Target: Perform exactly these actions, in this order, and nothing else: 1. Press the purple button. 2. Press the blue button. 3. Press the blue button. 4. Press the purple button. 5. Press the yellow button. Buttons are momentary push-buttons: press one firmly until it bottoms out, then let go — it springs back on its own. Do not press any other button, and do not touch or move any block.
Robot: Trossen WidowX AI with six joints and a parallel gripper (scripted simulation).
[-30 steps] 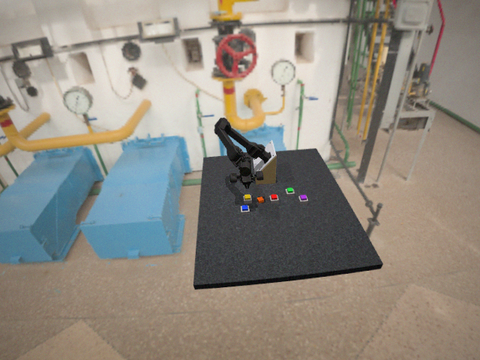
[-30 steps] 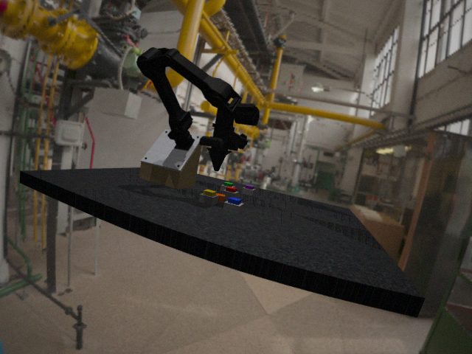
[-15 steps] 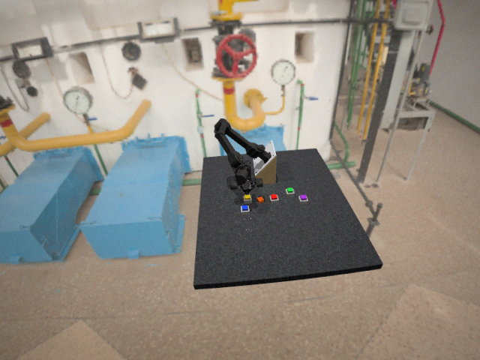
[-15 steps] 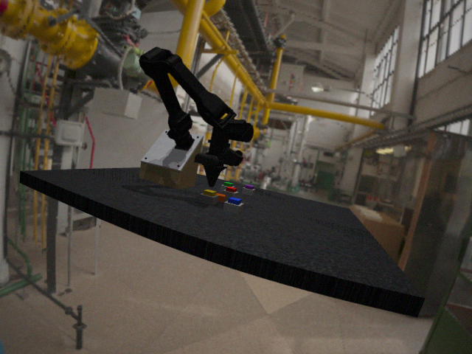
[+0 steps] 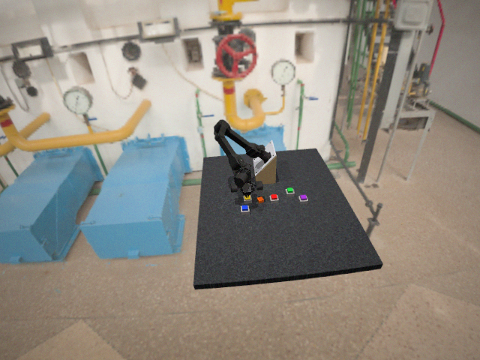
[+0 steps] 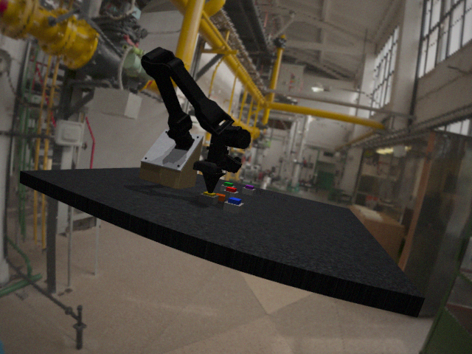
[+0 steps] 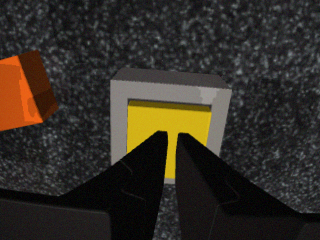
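The yellow button is 1 cm below my gripper tip. From my gripper tip the other things lie so: blue button: 9 cm ahead, 2 cm to the right; then orange block: 1 cm ahead, 8 cm to the left, 2 cm below; then red button: 2 cm ahead, 16 cm to the left.
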